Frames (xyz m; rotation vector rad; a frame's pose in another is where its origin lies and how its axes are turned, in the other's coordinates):
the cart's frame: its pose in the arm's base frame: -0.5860 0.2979 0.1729 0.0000 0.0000 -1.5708
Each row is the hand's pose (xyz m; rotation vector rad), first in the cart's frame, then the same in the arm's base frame.
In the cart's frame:
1: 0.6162 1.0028 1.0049 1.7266 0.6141 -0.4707
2: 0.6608 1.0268 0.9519 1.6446 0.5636 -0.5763
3: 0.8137 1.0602 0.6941 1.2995 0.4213 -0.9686
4: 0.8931 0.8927 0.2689 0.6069 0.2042 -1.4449
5: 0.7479 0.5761 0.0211 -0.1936 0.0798 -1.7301
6: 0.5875 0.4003 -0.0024 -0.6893 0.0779 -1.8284
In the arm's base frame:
1: 0.4168 -0.3183 1.1778 1.9112 -0.9084 -1.4984
2: 0.4408 -0.3629 1.1248 1.8367 -0.8991 -1.6496
3: 0.4742 -0.5158 0.8670 1.5340 -0.7829 -2.2088
4: 0.3067 -0.5952 0.4418 0.7909 -0.3927 -2.9351
5: -0.0099 -0.4500 0.1940 0.1056 -0.2536 2.9648
6: -0.1857 -0.2896 0.1705 0.5258 -0.6598 2.7058

